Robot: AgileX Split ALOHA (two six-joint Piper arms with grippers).
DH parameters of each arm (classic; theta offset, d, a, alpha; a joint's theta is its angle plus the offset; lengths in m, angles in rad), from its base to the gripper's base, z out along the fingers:
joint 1: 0 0.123 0 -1.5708
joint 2: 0.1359 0 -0.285 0
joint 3: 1.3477 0 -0.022 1.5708
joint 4: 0 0.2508 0 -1.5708
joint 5: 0 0 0.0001 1.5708
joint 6: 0 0.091 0 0
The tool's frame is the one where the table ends.
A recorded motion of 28 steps. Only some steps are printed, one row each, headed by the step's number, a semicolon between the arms.
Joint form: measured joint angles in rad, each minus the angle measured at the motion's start. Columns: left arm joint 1, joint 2, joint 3, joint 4, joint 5, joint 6; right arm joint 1, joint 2, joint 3, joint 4, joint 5, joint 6.
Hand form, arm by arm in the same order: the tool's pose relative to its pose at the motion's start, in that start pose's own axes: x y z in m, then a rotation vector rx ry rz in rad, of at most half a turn. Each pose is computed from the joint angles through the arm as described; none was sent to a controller.
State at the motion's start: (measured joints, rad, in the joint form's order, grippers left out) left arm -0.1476 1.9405 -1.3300 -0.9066 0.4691 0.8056; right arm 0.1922 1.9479 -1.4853 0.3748 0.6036 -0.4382
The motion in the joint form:
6: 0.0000 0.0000 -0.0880 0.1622 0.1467 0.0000; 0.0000 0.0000 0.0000 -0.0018 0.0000 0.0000
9: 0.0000 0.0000 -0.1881 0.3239 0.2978 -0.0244; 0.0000 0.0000 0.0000 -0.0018 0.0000 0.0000
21: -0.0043 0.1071 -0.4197 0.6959 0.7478 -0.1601; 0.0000 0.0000 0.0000 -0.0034 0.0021 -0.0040
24: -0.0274 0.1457 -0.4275 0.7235 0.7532 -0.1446; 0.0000 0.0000 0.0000 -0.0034 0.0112 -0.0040
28: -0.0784 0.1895 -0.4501 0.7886 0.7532 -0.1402; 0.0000 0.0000 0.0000 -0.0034 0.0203 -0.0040
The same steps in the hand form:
6: -0.0123 -0.0075 -0.0091 0.0429 0.0803 0.1723; 0.0000 -0.0001 0.0000 0.0009 0.0004 -0.0015
9: -0.0257 -0.0120 -0.0220 0.0530 0.1682 0.3131; 0.0000 -0.0001 0.0000 0.0009 0.0004 -0.0015
21: -0.0251 0.0028 -0.0256 -0.0052 0.5987 0.4371; 0.0002 -0.0001 0.0000 0.0009 0.0027 -0.0068
24: -0.0178 0.0008 -0.0100 0.0011 0.6470 0.4773; 0.0010 0.0003 0.0000 -0.0030 0.0110 -0.0068
28: -0.0116 -0.0098 0.0090 -0.0152 0.6987 0.5592; 0.0017 0.0006 0.0000 -0.0069 0.0192 -0.0068

